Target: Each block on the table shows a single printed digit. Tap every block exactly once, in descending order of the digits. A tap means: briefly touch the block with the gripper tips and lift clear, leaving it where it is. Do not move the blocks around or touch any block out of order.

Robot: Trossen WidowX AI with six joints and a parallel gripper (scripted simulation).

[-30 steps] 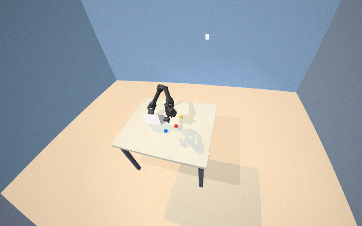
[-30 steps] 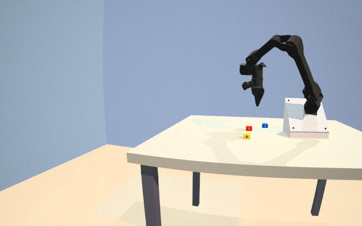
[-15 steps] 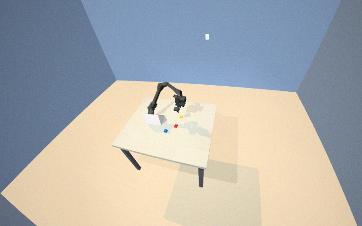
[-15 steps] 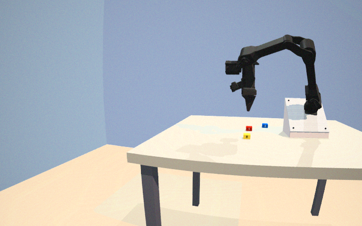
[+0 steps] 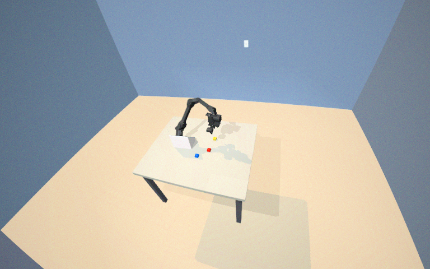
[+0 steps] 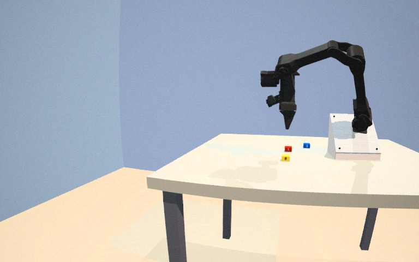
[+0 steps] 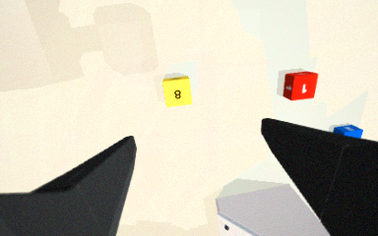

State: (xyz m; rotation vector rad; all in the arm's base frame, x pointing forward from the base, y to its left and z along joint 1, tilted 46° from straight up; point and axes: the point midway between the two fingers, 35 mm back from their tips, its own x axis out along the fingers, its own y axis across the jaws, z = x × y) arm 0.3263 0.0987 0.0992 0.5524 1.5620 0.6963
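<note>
Now: gripper tip 1 cm to the right of the yellow block and 11 cm above it. Also, from my gripper tip: red block (1 cm behind, 15 cm to the right, 12 cm below); blue block (10 cm behind, 25 cm to the right, 12 cm below).
</note>
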